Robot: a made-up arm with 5 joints.
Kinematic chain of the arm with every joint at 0, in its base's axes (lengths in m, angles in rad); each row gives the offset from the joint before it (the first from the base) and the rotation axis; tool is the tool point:
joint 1: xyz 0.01 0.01 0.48 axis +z
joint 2: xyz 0 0.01 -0.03 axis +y
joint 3: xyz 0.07 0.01 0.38 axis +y
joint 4: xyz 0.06 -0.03 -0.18 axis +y
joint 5: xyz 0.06 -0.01 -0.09 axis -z
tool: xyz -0.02 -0.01 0
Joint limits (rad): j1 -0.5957..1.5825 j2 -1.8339..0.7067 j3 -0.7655..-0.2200 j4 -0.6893..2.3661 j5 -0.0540..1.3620
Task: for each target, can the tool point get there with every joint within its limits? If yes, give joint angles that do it. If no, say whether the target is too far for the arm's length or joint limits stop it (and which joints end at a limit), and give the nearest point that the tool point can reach.
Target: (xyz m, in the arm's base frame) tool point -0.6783 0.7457 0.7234
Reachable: no: too far | nearest point -0.3245 0.2337 0.6862 | short by 0.623 m
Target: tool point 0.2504 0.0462 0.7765
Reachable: yes | joints 0.2397 -0.2742 -0.6546 -0.2599 0.3800
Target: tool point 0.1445 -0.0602 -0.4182
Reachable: no: too far | nearest point 0.2419 -0.1110 0.4052 | short by 0.831 m
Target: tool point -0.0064 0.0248 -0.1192
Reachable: no: joint limits stop it (at a limit: joint 1, joint 2, joint 3, joint 5) | nearest point 0.0098 0.2408 0.4127 | short by 0.574 m
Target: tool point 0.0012 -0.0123 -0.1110
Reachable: no: joint limits stop it (at a limit: joint 1, joint 2, joint 3, joint 5) | nearest point 0.1983 -0.1206 0.4134 | short by 0.571 m
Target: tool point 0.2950 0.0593 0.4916
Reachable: yes | joints 0.2153 0.4143 -0.3910 0.2191 0.7935
